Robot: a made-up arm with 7 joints. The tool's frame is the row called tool. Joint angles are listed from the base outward.
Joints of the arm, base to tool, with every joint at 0 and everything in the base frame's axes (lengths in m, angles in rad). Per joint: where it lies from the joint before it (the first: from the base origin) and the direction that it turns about. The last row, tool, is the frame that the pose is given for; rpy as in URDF.
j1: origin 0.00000 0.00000 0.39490 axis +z
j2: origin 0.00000 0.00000 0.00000 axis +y
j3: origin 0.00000 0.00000 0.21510 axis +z
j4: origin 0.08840 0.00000 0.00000 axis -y
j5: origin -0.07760 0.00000 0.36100 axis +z
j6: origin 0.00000 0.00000 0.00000 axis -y
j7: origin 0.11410 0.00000 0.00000 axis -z
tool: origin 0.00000 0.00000 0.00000 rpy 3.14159 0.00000 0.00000
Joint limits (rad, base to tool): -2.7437..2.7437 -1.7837..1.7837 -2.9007..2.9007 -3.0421..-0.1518 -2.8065..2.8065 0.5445..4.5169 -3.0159..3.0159
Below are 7 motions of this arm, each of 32 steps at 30 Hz.
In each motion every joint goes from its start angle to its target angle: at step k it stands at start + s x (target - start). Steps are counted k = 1, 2, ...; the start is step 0. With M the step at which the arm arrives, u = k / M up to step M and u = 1 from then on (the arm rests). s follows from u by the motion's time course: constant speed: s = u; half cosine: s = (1 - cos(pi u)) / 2; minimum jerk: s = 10 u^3 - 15 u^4 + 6 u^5.
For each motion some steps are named. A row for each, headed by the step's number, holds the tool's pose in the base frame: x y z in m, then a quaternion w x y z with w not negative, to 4 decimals.
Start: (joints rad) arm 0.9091 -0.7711 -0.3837 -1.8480 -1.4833 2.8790 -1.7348
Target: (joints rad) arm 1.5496 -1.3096 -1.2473 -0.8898 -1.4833 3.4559 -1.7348
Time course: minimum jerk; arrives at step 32
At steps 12, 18, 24, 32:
12: 0.1714 -0.0551 0.9266 0.8259 0.1117 0.4436 0.3297
18: 0.1791 -0.2705 0.8730 0.8420 0.2357 0.2899 0.3893
24: 0.2134 -0.3961 0.7586 0.8393 0.3335 0.2050 0.3772
32: 0.2284 -0.4262 0.7079 0.8376 0.3649 0.1869 0.3609

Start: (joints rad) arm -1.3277 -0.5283 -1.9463 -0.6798 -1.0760 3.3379 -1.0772
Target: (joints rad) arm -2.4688 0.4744 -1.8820 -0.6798 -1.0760 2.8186 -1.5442
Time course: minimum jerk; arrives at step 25
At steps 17, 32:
17: -0.3106 0.0121 0.9631 0.2616 -0.2510 0.2192 0.9058
32: -0.3878 0.0177 0.9250 0.4350 -0.2565 0.1942 0.8410

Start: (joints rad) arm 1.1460 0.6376 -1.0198 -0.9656 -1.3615 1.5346 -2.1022
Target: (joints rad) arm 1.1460 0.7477 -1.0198 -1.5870 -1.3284 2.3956 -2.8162
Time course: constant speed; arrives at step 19
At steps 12, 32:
12: 0.5846 0.2866 0.4928 0.3645 -0.1435 0.6058 -0.6925
32: 0.5616 0.2525 0.3838 0.2268 -0.3806 0.5989 -0.6672

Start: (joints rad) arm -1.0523 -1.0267 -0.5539 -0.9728 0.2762 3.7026 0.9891
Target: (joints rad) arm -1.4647 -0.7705 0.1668 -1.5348 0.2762 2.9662 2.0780
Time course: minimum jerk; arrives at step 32
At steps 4, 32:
4: -0.2992 0.2291 0.8351 0.0939 -0.3404 0.1610 0.9216
32: 0.0508 -0.0371 1.0134 0.4147 0.0536 0.4554 -0.7860

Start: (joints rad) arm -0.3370 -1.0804 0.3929 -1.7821 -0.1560 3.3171 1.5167
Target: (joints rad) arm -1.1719 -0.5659 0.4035 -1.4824 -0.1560 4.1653 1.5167
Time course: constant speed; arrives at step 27
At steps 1, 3, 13, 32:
1: -0.0130 0.2097 0.9192 0.4992 -0.3137 0.0538 -0.8059
3: 0.0064 0.2031 0.9184 0.4879 -0.2990 0.0453 -0.8188
13: 0.0919 0.1431 0.9081 0.4213 -0.2280 -0.0058 -0.8778
32: 0.1535 0.0002 0.8758 0.2964 -0.1415 -0.1023 -0.9389

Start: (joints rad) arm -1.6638 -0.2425 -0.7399 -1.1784 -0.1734 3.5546 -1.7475
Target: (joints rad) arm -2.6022 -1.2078 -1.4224 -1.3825 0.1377 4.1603 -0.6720
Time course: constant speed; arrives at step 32
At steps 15, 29, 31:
15: -0.1482 0.2878 0.8461 0.8124 -0.1623 -0.2481 -0.5021
29: 0.0916 0.4556 0.6289 0.6901 -0.5457 -0.0597 -0.4716
31: 0.1268 0.4588 0.5921 0.6638 -0.5857 -0.0131 -0.4648

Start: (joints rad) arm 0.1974 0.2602 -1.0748 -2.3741 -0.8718 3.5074 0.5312
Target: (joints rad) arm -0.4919 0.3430 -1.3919 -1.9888 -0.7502 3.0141 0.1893
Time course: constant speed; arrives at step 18
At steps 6, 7, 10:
6: 0.2591 -0.3915 0.4430 0.3486 0.8601 -0.2617 0.2649
7: 0.2406 -0.4098 0.4495 0.3684 0.8515 -0.2808 0.2458
10: 0.1779 -0.4580 0.4706 0.4211 0.8217 -0.3373 0.1835

